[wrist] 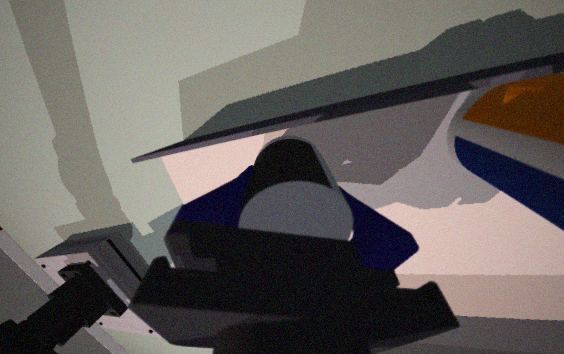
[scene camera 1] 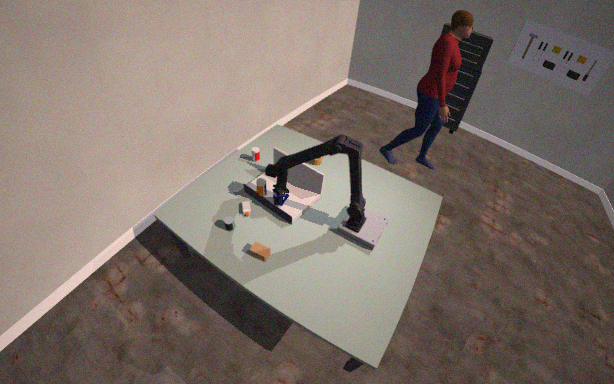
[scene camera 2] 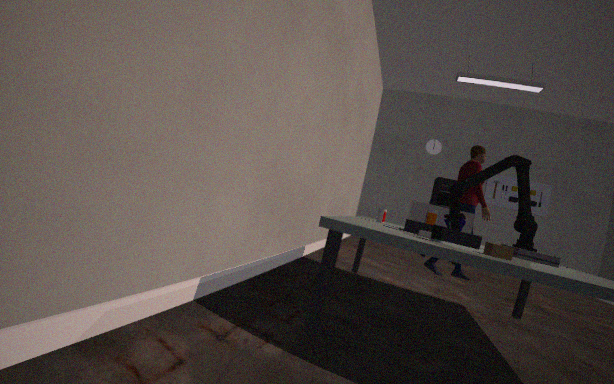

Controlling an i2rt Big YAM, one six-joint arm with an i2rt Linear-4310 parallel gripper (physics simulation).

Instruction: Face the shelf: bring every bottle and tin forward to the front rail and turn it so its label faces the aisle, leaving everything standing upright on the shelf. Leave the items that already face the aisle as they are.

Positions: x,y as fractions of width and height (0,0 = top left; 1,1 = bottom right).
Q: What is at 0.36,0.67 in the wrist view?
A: My gripper.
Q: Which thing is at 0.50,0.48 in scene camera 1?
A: A white shelf.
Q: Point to a white shelf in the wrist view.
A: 0.87,0.72
